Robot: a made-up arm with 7 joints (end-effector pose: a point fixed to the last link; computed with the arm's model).
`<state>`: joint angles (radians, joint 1 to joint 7).
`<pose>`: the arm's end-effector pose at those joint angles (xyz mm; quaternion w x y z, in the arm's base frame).
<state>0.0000 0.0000 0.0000 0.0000 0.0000 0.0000 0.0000</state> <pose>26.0 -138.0 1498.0 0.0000 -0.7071 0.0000 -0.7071</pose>
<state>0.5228 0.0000 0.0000 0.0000 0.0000 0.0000 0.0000</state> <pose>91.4 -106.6 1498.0 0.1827 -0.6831 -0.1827 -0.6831</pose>
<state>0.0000 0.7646 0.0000 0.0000 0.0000 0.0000 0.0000</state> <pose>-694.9 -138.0 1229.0 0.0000 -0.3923 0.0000 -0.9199</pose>
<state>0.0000 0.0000 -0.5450 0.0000 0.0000 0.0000 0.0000</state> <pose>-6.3 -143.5 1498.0 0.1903 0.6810 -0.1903 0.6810</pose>
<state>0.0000 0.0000 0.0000 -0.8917 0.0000 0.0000 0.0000</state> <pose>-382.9 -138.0 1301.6 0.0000 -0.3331 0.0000 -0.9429</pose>
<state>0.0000 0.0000 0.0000 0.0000 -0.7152 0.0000 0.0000</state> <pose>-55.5 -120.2 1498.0 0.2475 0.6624 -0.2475 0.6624</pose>
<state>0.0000 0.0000 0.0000 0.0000 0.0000 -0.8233 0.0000</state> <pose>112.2 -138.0 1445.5 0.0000 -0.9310 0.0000 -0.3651</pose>
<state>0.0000 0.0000 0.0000 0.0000 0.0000 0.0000 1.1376</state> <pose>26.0 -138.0 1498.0 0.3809 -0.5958 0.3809 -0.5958</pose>
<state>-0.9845 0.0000 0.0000 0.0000 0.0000 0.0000 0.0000</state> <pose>-100.6 -98.0 1498.0 0.3342 0.6232 -0.3342 0.6232</pose>
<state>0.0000 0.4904 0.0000 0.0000 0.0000 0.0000 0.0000</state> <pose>-462.6 -138.0 1388.7 0.0000 -0.5143 0.0000 -0.8576</pose>
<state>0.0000 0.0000 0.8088 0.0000 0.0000 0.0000 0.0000</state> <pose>57.7 -102.2 1498.0 0.2782 -0.6501 -0.2782 -0.6501</pose>
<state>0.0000 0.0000 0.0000 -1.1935 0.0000 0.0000 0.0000</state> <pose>-462.4 -138.0 1164.9 0.0000 -0.1875 0.0000 -0.9823</pose>
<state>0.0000 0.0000 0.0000 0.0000 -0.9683 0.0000 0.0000</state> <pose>-78.6 -100.9 1498.0 0.3291 0.6258 -0.3291 0.6258</pose>
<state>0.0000 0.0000 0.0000 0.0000 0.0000 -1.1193 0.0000</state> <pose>128.9 -138.0 1412.2 0.0000 -0.9746 0.0000 -0.2238</pose>
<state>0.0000 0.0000 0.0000 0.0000 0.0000 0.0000 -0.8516</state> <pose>26.0 -138.0 1498.0 0.2921 0.6440 0.2921 0.6440</pose>
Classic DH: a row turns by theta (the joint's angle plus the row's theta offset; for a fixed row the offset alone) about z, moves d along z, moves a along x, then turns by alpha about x. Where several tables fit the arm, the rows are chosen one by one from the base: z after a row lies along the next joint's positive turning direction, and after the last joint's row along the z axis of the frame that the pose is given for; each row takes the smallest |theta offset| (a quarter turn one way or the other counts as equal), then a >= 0, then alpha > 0; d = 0 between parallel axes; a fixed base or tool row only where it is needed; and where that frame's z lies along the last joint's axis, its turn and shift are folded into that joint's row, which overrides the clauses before.
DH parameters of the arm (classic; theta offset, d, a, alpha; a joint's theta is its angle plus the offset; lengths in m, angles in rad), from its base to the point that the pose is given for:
joint 1: 0 0.467 0 1.5708
joint 2: 0 0.083 0 -1.5708
joint 3: 0 0.505 0.027 -1.5708
joint 4: 0 0.063 -0.018 1.5708
joint 5: 0 0.401 0 1.5708
joint 6: 1.5708 0.118 0.125 1.5708
joint 7: 0 0.017 0 0

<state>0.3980 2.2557 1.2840 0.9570 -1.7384 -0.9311 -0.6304</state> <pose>-789.2 -100.4 -11.0 0.2710 0.3475 -0.3440 0.8291</pose>
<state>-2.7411 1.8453 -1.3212 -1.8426 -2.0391 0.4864 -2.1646</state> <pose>396.4 -252.5 433.6 0.0492 0.8186 0.4117 -0.3975</pose>
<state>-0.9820 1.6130 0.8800 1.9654 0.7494 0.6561 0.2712</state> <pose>39.7 397.8 818.7 0.1575 0.7617 -0.0562 0.6260</pose>
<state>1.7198 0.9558 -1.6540 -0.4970 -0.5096 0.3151 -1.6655</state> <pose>-111.0 -779.4 995.7 0.4895 0.7164 -0.0497 0.4946</pose>
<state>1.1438 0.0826 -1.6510 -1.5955 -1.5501 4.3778 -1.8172</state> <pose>-236.0 45.4 826.5 0.1321 0.6938 0.0067 0.7079</pose>
